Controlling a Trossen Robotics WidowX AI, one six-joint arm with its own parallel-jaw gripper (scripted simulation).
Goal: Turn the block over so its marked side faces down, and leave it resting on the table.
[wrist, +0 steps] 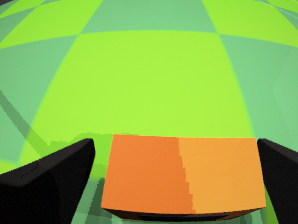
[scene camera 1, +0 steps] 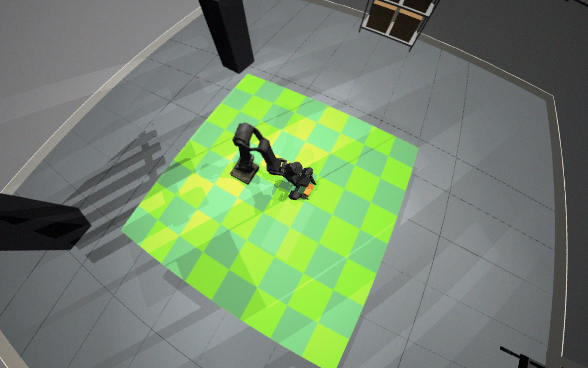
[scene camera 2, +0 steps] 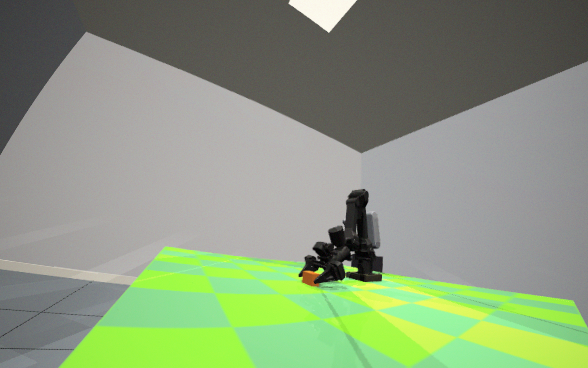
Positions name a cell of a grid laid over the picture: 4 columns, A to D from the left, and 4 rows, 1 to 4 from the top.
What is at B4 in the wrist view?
An orange block.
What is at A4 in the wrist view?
My gripper.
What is my gripper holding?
Nothing.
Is my gripper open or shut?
Open.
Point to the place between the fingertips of my gripper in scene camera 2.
C4
